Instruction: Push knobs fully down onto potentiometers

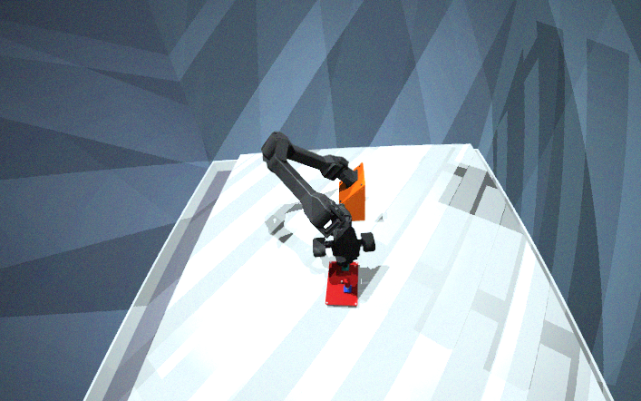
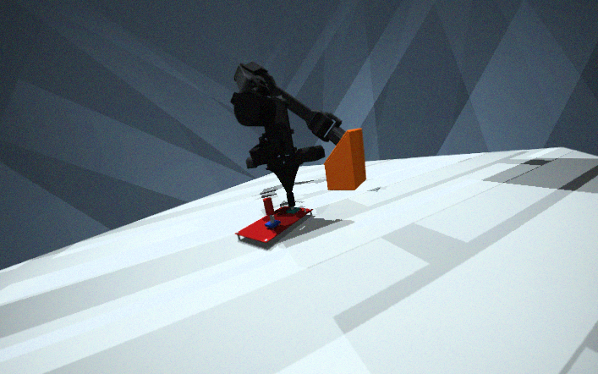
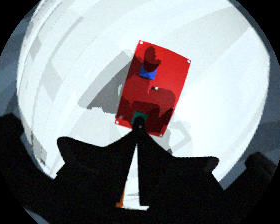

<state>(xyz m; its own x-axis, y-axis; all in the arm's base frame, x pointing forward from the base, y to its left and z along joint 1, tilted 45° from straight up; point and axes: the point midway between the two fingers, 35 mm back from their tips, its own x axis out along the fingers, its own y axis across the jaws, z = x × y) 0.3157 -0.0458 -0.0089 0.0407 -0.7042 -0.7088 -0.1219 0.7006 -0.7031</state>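
Right now my gripper tip is 20 mm above the teal potentiometer. The rest, counted from my gripper tip: blue potentiometer: 80 mm ahead, 20 mm below, 10 mm to the left.
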